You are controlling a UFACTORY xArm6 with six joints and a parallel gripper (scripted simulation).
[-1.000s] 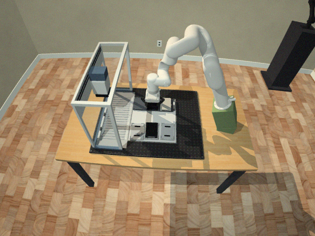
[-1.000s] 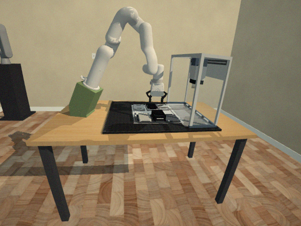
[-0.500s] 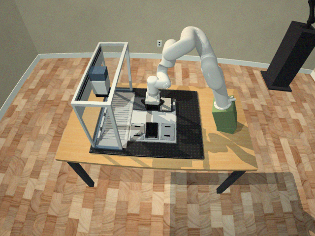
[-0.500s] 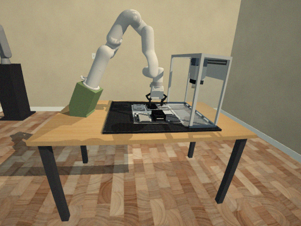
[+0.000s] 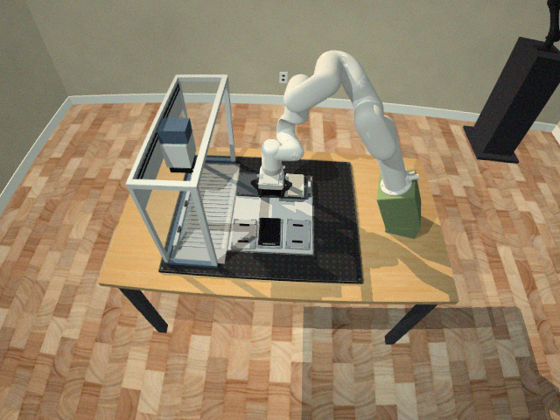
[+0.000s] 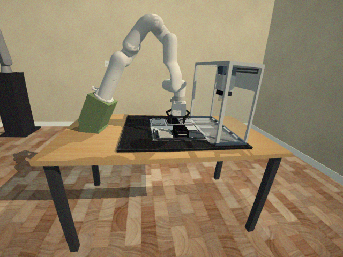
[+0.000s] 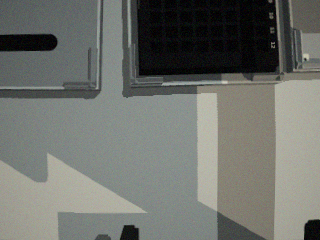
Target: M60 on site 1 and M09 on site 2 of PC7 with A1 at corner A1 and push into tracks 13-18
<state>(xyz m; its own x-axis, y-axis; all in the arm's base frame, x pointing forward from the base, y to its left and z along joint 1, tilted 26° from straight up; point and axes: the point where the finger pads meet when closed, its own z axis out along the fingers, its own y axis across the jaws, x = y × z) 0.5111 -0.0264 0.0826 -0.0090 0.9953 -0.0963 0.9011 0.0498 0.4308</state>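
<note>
My gripper is now 60 mm above the apron, 40 mm to the right of it and 10 mm past it. Round my hand: black 96-well plate: 160 mm to the left, 40 mm below; then carrier PC7: 100 mm to the right, 50 mm below; then nest S1: 160 mm to the left, 120 mm behind, 60 mm below.
</note>
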